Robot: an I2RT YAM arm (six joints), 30 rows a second.
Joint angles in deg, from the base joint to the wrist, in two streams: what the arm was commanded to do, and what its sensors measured. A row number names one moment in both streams.
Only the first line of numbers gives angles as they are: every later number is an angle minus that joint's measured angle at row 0.
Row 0, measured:
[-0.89, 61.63, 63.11, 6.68, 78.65, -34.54]
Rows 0 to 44, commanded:
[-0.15, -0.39, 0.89, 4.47, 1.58, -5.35]
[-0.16, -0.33, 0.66, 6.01, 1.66, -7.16]
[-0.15, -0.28, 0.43, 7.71, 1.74, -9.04]
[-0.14, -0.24, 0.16, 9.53, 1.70, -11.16]
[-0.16, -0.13, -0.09, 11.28, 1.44, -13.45]
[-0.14, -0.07, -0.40, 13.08, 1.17, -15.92]
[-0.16, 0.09, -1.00, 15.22, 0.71, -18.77]
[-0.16, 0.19, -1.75, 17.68, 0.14, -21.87]
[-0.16, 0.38, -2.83, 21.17, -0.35, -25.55]
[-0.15, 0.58, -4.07, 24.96, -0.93, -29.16]
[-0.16, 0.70, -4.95, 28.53, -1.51, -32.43]
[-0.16, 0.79, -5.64, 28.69, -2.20, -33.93]
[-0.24, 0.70, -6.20, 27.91, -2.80, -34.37]
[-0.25, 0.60, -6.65, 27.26, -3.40, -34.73]
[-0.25, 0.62, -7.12, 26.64, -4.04, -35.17]
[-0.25, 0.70, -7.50, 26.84, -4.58, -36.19]
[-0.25, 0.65, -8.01, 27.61, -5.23, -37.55]
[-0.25, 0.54, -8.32, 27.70, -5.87, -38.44]
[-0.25, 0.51, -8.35, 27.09, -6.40, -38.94]
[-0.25, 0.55, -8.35, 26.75, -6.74, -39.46]
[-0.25, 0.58, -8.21, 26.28, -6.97, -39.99]
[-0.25, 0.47, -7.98, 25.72, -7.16, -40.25]
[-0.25, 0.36, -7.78, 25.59, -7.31, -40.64]
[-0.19, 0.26, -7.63, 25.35, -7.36, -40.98]
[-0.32, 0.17, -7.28, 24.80, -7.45, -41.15]
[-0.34, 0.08, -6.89, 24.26, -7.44, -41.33]
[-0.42, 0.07, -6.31, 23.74, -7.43, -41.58]
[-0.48, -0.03, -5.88, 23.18, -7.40, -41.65]
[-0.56, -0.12, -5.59, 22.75, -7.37, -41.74]
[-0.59, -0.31, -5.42, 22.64, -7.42, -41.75]
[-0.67, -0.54, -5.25, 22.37, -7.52, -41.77]
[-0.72, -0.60, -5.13, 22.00, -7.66, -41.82]
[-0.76, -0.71, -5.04, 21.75, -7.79, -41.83]
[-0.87, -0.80, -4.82, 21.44, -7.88, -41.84]
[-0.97, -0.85, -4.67, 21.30, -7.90, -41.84]
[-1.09, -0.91, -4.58, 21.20, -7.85, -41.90]
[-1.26, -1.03, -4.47, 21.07, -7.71, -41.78]
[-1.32, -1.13, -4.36, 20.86, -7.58, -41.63]
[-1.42, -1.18, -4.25, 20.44, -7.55, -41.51]
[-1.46, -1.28, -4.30, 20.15, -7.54, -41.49]
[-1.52, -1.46, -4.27, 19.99, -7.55, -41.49]
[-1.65, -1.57, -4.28, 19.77, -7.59, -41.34]
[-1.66, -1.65, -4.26, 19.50, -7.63, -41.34]
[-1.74, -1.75, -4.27, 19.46, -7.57, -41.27]
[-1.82, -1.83, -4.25, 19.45, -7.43, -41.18]
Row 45, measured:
[-1.35, 0.37, -6.80, 19.62, -7.69, -41.34]
